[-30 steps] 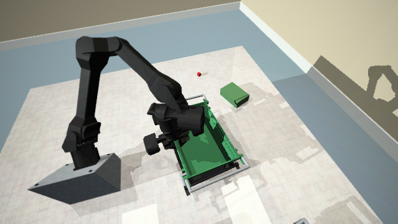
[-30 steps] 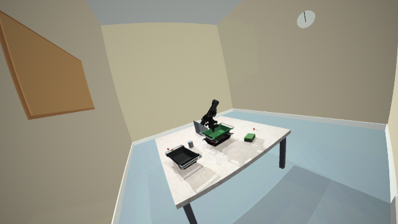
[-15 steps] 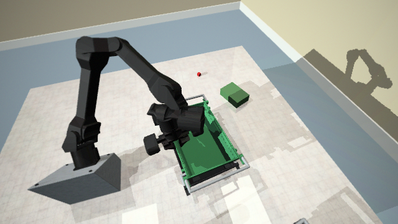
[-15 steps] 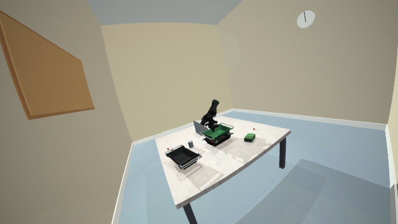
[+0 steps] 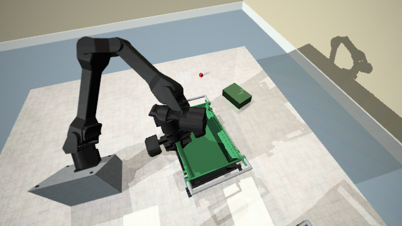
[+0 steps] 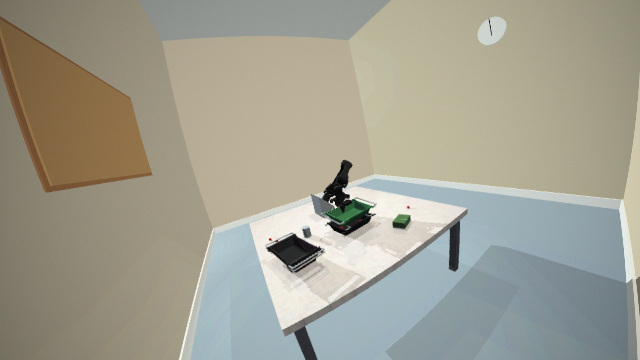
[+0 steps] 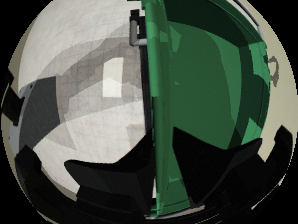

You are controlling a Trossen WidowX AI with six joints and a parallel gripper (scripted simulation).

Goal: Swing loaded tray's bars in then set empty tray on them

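The green tray is 8 cm ahead of my gripper tip and 3 cm above it. Also, from my gripper tip: small red marker: 44 cm to the left, 24 cm ahead, 9 cm below; then grey cylinder: 27 cm to the right, 8 cm behind, 6 cm below; then dark green block: 34 cm ahead, 21 cm to the left, 7 cm below.
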